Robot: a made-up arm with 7 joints. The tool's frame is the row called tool. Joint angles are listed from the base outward. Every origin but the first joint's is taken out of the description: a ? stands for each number. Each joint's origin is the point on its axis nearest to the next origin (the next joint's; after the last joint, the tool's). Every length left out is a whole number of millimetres.
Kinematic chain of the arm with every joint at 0, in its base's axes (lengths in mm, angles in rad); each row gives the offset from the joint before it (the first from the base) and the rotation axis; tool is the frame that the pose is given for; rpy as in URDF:
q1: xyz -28 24 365 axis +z
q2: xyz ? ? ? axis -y
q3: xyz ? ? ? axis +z
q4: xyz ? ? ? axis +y
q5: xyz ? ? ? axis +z
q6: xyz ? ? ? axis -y
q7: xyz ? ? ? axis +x
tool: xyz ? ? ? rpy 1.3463 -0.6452 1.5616
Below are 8 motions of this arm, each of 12 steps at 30 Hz.
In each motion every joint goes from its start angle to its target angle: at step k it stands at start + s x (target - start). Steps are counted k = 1, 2, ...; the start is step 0. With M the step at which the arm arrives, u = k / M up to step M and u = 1 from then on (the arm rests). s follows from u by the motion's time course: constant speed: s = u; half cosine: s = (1 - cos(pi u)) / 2; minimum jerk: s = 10 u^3 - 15 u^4 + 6 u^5.
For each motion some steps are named. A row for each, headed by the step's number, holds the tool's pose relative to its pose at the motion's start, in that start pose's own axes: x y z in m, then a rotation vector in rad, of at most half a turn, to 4 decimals.
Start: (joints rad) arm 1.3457 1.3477 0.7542 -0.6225 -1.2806 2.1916 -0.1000
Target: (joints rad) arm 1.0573 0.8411 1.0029 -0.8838 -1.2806 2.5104 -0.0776
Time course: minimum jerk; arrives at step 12
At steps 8, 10, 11, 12:
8: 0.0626 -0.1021 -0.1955 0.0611 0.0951 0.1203
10: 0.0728 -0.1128 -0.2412 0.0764 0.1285 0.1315
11: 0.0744 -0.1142 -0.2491 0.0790 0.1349 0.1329
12: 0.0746 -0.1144 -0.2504 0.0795 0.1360 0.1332

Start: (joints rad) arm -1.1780 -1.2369 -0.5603 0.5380 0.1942 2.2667 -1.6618
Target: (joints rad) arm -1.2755 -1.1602 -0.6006 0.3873 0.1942 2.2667 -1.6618
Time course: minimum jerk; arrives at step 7
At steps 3, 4, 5, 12:
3: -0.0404 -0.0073 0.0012 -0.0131 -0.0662 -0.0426
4: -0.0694 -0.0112 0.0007 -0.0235 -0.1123 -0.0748
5: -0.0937 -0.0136 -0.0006 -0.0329 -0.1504 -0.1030
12: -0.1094 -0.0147 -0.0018 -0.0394 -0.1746 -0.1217

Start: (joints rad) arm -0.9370 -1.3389 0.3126 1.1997 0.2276 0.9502 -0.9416
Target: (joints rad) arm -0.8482 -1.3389 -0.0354 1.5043 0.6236 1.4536 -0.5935
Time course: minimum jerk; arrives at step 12
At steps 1, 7, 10, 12:
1: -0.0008 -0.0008 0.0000 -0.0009 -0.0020 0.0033
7: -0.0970 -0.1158 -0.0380 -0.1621 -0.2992 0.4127
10: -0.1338 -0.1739 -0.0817 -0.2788 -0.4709 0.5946
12: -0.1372 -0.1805 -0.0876 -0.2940 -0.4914 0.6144

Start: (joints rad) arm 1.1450 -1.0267 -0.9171 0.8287 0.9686 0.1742 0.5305
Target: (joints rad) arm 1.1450 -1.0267 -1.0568 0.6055 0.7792 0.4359 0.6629
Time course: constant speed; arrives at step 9
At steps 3, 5, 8, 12:
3: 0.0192 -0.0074 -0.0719 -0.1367 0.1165 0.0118
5: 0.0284 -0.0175 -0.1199 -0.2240 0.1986 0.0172
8: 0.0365 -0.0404 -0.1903 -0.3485 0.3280 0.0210
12: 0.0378 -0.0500 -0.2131 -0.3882 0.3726 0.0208

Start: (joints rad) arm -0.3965 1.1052 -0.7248 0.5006 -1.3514 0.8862 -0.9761
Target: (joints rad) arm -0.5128 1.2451 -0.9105 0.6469 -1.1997 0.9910 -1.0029
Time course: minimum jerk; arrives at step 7
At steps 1, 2, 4, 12:
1: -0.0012 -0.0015 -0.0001 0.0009 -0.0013 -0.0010
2: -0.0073 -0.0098 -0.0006 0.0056 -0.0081 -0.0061
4: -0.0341 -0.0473 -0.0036 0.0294 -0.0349 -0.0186
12: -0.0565 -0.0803 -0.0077 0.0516 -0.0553 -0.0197

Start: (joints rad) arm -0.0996 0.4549 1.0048 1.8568 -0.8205 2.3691 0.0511
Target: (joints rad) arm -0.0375 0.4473 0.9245 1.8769 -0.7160 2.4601 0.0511
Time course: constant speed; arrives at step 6
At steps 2, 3, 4, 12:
2: -0.0116 0.0047 -0.0126 -0.0417 -0.0160 0.0248
3: -0.0173 0.0069 -0.0190 -0.0628 -0.0241 0.0369
4: -0.0230 0.0088 -0.0256 -0.0840 -0.0324 0.0487
12: -0.0340 0.0122 -0.0390 -0.1269 -0.0493 0.0715

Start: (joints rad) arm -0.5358 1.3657 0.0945 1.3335 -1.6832 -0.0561 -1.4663
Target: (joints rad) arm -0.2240 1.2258 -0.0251 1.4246 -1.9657 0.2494 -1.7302
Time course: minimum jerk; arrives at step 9
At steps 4, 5, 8, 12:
4: 0.0235 0.0553 0.0518 -0.0636 -0.0200 -0.2033
5: 0.0404 0.0861 0.0731 -0.1030 -0.0368 -0.3127
8: 0.0795 0.1448 0.1012 -0.1874 -0.0827 -0.5199
12: 0.0808 0.1466 0.1018 -0.1901 -0.0844 -0.5261

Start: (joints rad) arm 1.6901 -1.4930 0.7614 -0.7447 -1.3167 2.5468 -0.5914
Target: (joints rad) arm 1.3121 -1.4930 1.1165 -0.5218 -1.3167 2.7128 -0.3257
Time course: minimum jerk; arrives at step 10
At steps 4, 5, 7, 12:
4: -0.0558 -0.0421 -0.0510 0.0639 -0.0650 0.0426
5: -0.0901 -0.0602 -0.0815 0.0923 -0.1105 0.0649
7: -0.1558 -0.0819 -0.1387 0.1260 -0.2065 0.1015
12: -0.1881 -0.0871 -0.1665 0.1326 -0.2573 0.1169

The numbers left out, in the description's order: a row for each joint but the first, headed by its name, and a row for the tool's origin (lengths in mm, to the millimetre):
q2: 23 -41 0
q3: -2 0 350
q4: 13 47 0
q5: -17 0 402
q6: -25 -133 0
q7: 16 0 163
tool: 0 -6 24

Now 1 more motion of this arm.
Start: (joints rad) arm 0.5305 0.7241 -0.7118 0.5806 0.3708 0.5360 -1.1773
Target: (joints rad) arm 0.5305 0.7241 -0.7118 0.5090 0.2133 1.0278 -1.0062
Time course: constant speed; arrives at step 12
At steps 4, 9, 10, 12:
4: 0.0047 0.0228 -0.0422 -0.1447 -0.1249 -0.0078
9: 0.0184 0.0444 -0.0960 -0.3387 -0.2610 -0.0222
10: 0.0221 0.0477 -0.1067 -0.3791 -0.2854 -0.0258
12: 0.0304 0.0533 -0.1280 -0.4614 -0.3312 -0.0337

